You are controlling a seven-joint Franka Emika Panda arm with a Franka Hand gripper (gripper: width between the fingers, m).
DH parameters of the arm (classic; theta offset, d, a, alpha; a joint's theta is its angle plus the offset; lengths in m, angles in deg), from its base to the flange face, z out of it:
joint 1: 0 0.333 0 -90
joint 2: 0 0 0 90
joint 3: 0 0.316 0.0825 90
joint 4: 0 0 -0.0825 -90
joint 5: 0 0.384 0 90
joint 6: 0 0 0.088 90
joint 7: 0 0.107 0 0
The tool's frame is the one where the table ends.
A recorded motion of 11 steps. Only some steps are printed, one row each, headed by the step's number.
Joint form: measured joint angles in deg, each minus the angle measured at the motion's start. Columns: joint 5, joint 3, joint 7, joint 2, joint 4, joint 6, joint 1.
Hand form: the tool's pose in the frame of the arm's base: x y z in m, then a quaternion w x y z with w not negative. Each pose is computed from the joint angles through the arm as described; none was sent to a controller.
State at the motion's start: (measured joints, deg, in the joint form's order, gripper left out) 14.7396 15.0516 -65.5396 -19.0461 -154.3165 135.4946 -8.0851
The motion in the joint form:
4: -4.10 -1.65 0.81 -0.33 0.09 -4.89 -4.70
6: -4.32 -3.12 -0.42 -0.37 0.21 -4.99 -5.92
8: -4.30 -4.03 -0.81 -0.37 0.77 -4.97 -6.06
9: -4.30 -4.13 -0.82 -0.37 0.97 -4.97 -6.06
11: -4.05 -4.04 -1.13 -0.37 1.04 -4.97 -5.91
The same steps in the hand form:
4: 0.3835 0.0034 0.3296 0.04565 -0.87703 -0.47797 0.01682
6: 0.3838 -0.0141 0.3313 0.04795 -0.88190 -0.46882 0.01278
8: 0.3867 -0.0207 0.3357 0.04750 -0.88423 -0.46460 0.00607
9: 0.3878 -0.0213 0.3372 0.04681 -0.88452 -0.46413 0.00435
11: 0.3883 -0.0196 0.3377 0.04759 -0.88294 -0.46706 0.00301

